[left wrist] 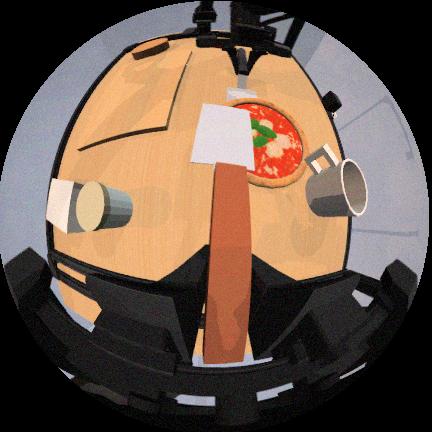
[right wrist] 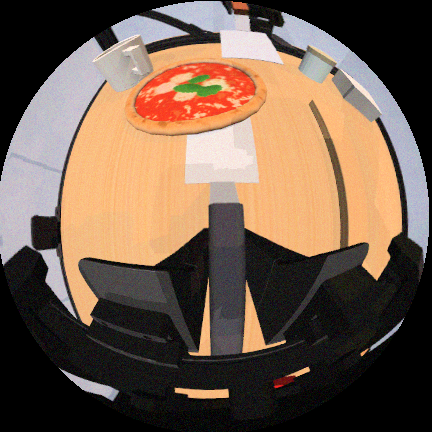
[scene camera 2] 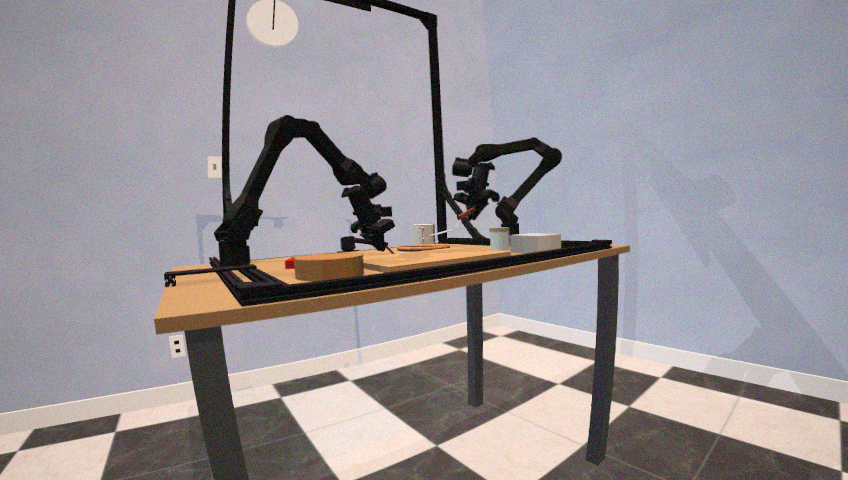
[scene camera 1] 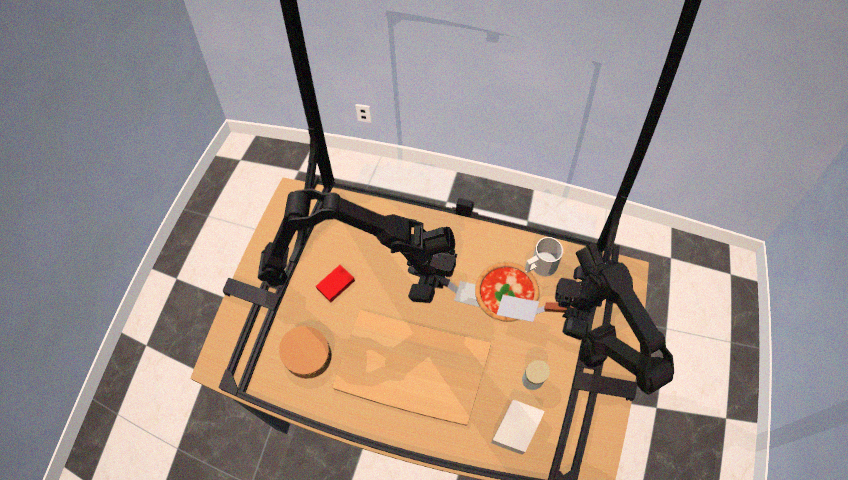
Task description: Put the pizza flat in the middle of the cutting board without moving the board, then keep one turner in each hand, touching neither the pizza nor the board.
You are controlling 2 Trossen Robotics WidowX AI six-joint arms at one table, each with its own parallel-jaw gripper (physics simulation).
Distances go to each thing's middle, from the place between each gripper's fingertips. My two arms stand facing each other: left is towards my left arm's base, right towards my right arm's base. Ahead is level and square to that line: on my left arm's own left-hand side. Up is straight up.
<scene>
I see my left gripper 6 cm to the left of the brown-handled turner (scene camera 1: 512, 307) and 1 cm below it. Also, from my left hand: dark-handled turner (right wrist: 220, 157): 4 cm behind, 31 cm to the right, 7 cm below; then pizza (scene camera 1: 510, 279): 7 cm behind, 16 cm to the right, 9 cm below; then lidded jar (left wrist: 98, 206): 16 cm ahead, 3 cm to the right, 6 cm below.
Right now my right hand is 2 cm to the right of the dark-handled turner and 2 cm below it. The rest, counted from my right hand: pizza (3 cm behind, 18 cm to the left, 1 cm below); lidded jar (21 cm ahead, 31 cm to the left, 2 cm above); brown-handled turner (4 cm ahead, 28 cm to the left, 9 cm above).
</scene>
